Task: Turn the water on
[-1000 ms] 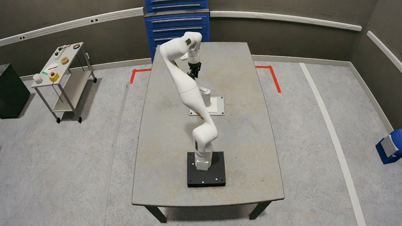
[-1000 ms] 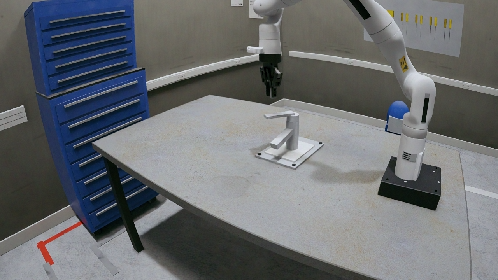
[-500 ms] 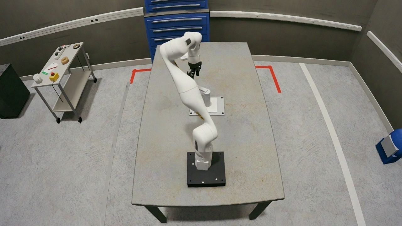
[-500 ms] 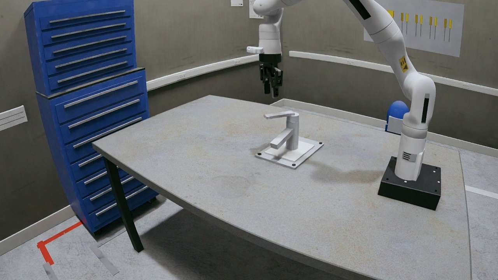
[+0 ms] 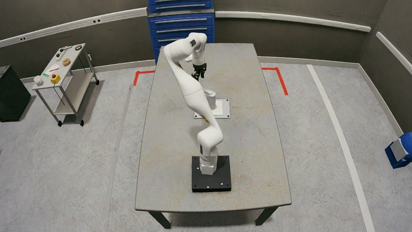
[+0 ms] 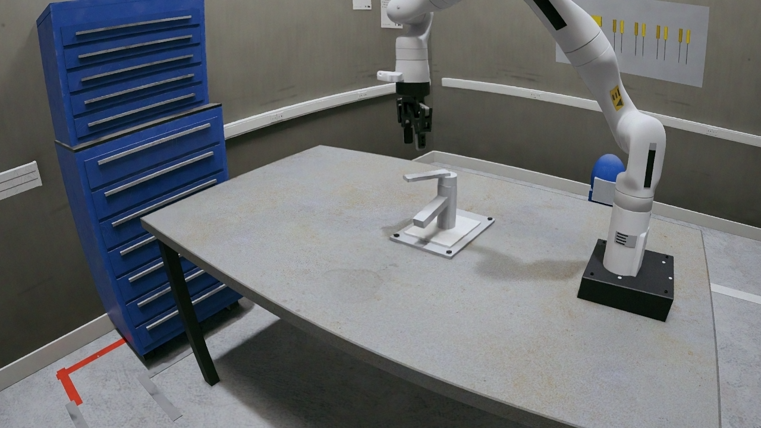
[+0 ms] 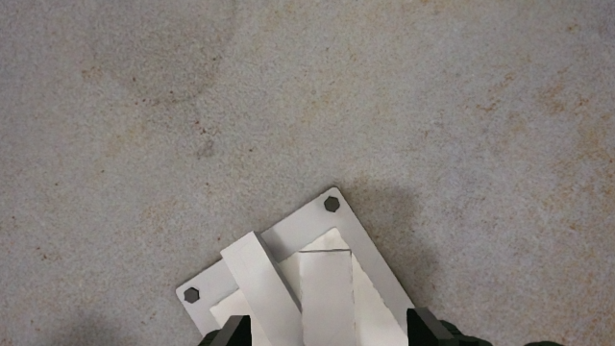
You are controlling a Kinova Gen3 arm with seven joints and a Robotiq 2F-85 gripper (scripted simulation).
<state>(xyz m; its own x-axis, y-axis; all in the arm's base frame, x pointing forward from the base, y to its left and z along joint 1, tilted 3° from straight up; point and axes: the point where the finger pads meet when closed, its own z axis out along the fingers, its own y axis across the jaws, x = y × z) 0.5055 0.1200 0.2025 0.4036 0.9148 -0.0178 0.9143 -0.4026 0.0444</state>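
The lever lies 1 cm behind my hand, 3 cm to the right of it and 9 cm below it. Round my hand: tap 2 cm behind, 6 cm to the right, 14 cm below; plate 3 cm behind, 8 cm to the right, 23 cm below.
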